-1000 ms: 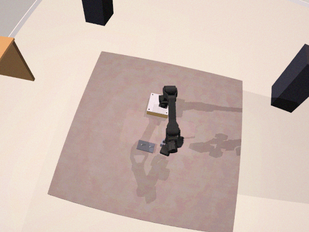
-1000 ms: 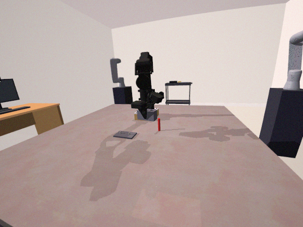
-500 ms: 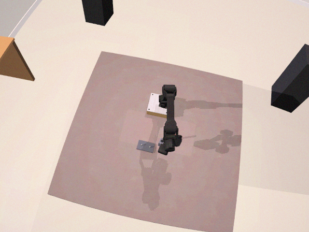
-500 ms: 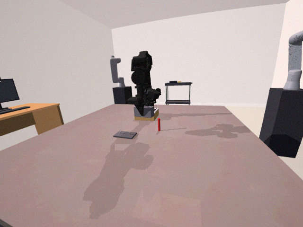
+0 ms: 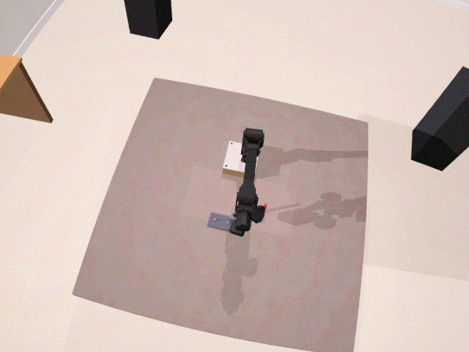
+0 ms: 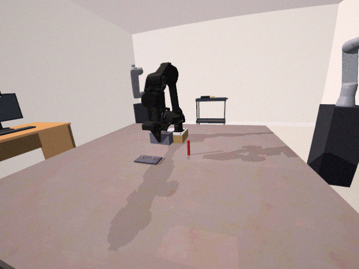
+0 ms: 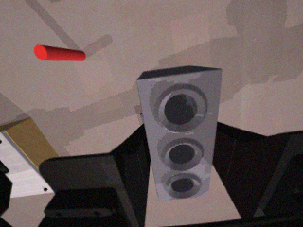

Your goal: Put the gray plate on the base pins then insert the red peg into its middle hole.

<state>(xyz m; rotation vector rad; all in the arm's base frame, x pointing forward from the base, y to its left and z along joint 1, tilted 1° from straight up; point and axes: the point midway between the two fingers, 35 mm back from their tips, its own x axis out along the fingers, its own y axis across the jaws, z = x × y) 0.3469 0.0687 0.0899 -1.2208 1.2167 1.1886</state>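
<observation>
The red peg lies 12 cm behind my gripper tip, 8 cm to the left of it and 7 cm below it. Round my gripper tip: gray plate: 3 cm above.
</observation>
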